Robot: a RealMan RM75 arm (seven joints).
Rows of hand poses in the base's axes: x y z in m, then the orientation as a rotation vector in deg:
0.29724, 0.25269, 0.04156, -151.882, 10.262, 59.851
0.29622, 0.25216, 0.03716, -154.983, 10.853, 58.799
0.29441, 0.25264, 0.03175, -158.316, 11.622, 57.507
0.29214, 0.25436, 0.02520, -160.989, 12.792, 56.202
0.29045, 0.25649, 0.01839, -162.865, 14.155, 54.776
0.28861, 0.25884, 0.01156, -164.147, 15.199, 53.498
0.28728, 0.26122, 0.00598, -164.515, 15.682, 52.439
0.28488, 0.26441, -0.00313, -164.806, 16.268, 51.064
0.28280, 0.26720, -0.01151, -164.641, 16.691, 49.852
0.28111, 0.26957, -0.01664, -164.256, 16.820, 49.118
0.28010, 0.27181, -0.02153, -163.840, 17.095, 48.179
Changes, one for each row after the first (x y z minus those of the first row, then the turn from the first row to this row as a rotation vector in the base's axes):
-0.00102, -0.00053, -0.00440, -2.627, -1.229, 0.497
-0.00283, -0.00005, -0.00981, -5.471, -2.601, 0.940
-0.00510, 0.00167, -0.01636, -7.872, -3.785, 0.933
-0.00679, 0.00380, -0.02317, -9.621, -4.868, 0.524
-0.00863, 0.00615, -0.03000, -10.799, -5.778, 0.133
-0.00996, 0.00853, -0.03558, -11.051, -6.459, -0.222
-0.01236, 0.01172, -0.04469, -11.212, -7.318, -0.724
-0.01444, 0.01451, -0.05307, -10.959, -8.024, -1.270
-0.01613, 0.01688, -0.05820, -10.516, -8.425, -1.635
-0.01714, 0.01912, -0.06309, -10.057, -8.940, -2.137

